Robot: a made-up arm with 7 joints.
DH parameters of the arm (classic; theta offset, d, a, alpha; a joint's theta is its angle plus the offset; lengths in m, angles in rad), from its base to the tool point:
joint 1: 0 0.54 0 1.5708
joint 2: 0 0.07 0 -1.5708
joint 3: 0 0.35 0.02 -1.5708
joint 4: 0 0.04 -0.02 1.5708
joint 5: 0 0.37 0 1.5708
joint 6: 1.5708 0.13 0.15 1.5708
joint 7: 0 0.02 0 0
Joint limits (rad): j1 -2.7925..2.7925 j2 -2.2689..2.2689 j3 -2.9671..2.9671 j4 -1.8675..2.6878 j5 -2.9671..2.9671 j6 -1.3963..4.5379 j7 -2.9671..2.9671
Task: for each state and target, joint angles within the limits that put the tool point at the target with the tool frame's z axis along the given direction. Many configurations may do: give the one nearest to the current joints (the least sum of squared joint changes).
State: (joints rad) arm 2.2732 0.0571 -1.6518 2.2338 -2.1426 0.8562 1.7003
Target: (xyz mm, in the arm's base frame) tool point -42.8 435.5 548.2 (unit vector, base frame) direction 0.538 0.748 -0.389
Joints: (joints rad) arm 2.5283 -0.0127 -1.3360 2.3651 -2.6026 1.1305 1.7003
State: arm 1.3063 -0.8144 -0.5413 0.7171 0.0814 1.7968 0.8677
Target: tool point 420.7 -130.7 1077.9 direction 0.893 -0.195 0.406
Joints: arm 0.9935 -0.2348 -1.2340 1.3557 0.2667 1.8562 0.8677
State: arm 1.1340 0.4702 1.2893 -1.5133 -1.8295 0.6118 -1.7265
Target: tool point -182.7 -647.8 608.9 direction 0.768 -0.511 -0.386
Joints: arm 0.8570 0.5939 0.8120 -1.3636 -2.3446 0.7090 -1.7265
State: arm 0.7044 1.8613 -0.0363 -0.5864 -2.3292 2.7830 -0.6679
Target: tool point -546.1 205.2 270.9 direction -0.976 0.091 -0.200
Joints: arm -0.1750 2.1273 -0.5898 -0.4611 -2.9671 2.3811 -0.6679
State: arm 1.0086 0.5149 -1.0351 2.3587 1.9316 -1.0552 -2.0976
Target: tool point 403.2 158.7 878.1 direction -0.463 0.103 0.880
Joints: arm 1.1469 0.5506 -0.8878 2.0424 2.4136 -0.4917 -2.0976
